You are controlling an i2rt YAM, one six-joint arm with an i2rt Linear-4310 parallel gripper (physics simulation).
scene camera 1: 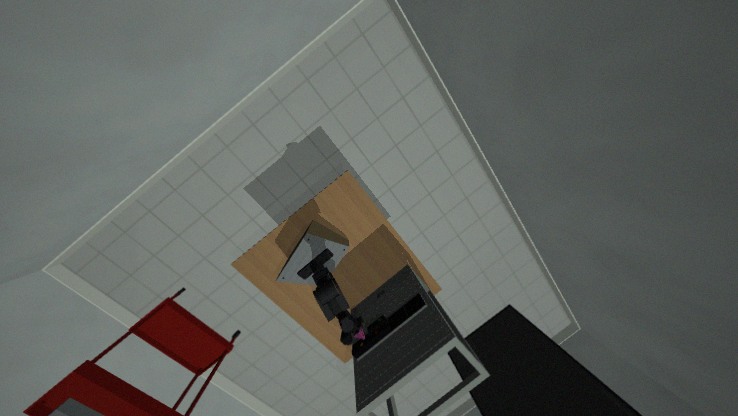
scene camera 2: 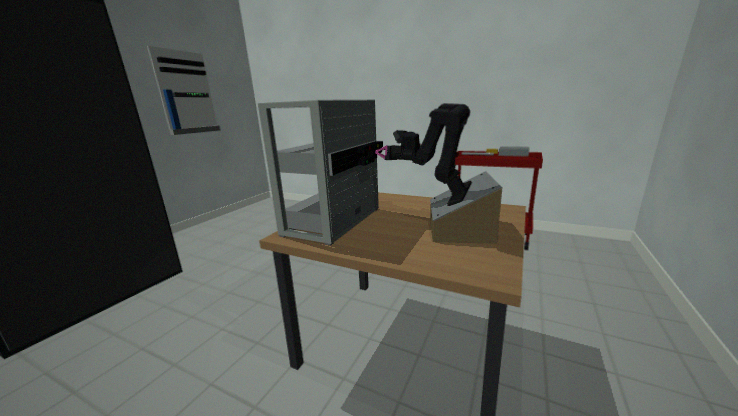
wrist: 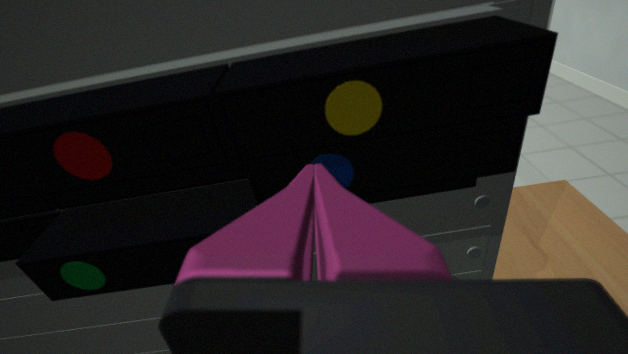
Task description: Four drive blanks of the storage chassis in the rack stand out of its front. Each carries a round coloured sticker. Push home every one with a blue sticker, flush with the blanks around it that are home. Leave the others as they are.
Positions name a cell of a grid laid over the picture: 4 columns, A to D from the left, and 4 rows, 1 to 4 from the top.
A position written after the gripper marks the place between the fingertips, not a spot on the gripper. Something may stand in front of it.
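Observation:
You can see the gripper (wrist: C3), and there's a grey rack (scene camera 2: B2) as well. Scene camera 1 shows the grey rack too (scene camera 1: C4), and so does the wrist view, with the grey rack (wrist: C2) visible there.

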